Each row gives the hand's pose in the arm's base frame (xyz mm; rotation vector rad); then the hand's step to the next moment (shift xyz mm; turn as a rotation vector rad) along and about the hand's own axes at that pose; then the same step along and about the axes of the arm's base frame.
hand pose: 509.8 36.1 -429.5 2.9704 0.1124 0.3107
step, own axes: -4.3 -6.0 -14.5 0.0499 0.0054 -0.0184
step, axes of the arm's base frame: -7.6 7.6 12.2 0.0451 0.0018 0.0286
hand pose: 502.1 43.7 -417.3 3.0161 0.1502 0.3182
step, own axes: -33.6 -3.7 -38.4 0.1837 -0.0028 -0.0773
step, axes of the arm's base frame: -41.2 3.6 30.1 0.1621 0.0300 0.1120
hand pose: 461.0 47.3 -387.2 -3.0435 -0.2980 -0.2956
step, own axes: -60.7 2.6 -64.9 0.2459 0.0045 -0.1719
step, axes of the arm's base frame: -69.8 -19.5 51.4 0.2061 0.0262 0.2166
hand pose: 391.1 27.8 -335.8 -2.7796 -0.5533 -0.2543
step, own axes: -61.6 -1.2 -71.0 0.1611 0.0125 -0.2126
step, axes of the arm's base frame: -64.7 -42.9 53.1 0.1274 -0.0232 0.2335
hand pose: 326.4 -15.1 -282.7 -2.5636 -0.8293 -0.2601
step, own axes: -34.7 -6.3 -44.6 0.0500 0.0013 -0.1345
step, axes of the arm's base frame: -33.6 -33.5 31.3 0.0350 -0.0365 0.1343
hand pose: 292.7 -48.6 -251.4 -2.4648 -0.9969 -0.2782
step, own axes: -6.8 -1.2 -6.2 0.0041 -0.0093 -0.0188
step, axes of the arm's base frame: -5.8 -6.4 3.4 -0.0038 -0.0009 0.0210
